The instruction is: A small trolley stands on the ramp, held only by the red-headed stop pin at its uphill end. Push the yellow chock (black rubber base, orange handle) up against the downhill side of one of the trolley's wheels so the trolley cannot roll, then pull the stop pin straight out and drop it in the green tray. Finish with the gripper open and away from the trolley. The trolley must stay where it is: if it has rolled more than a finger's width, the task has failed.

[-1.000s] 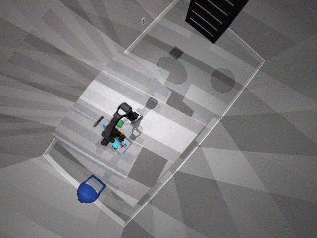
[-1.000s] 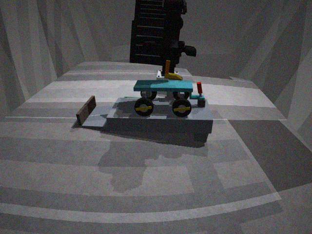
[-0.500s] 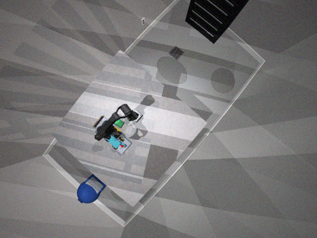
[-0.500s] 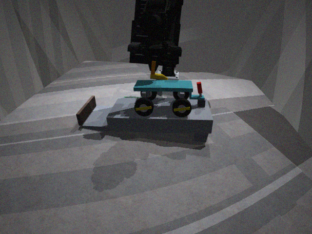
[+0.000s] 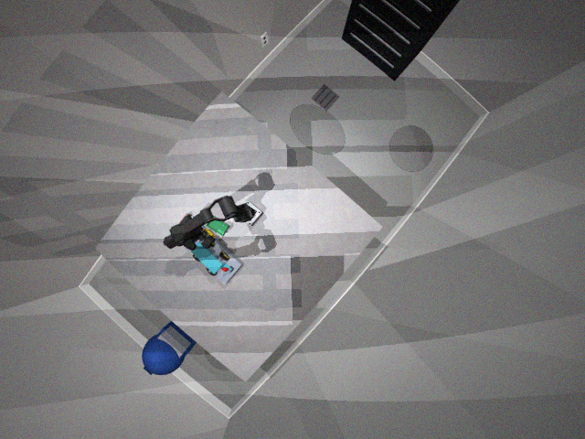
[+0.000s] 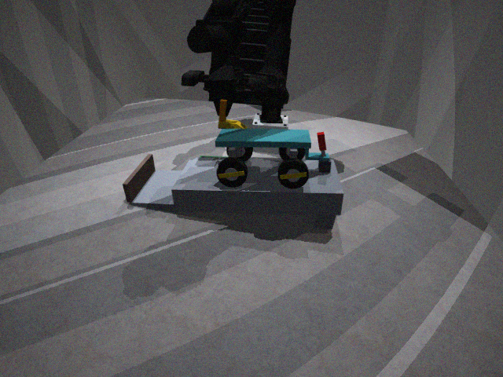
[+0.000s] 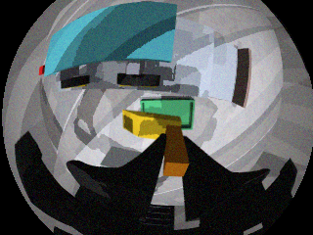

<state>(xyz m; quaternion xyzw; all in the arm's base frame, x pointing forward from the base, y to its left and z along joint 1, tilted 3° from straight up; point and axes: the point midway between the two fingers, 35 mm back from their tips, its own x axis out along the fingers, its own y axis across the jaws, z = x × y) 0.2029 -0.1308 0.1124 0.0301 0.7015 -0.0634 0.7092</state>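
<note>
Now: the red-headed stop pin 110 mm ahead of my gripper tip, 210 mm to the left of it and 20 mm below it. From my gripper tip the other things lie so: green tray (30 mm behind, 160 mm below); yellow chock (20 mm to the left, 10 mm below); trolley (110 mm ahead, 90 mm to the left, 40 mm below).
</note>
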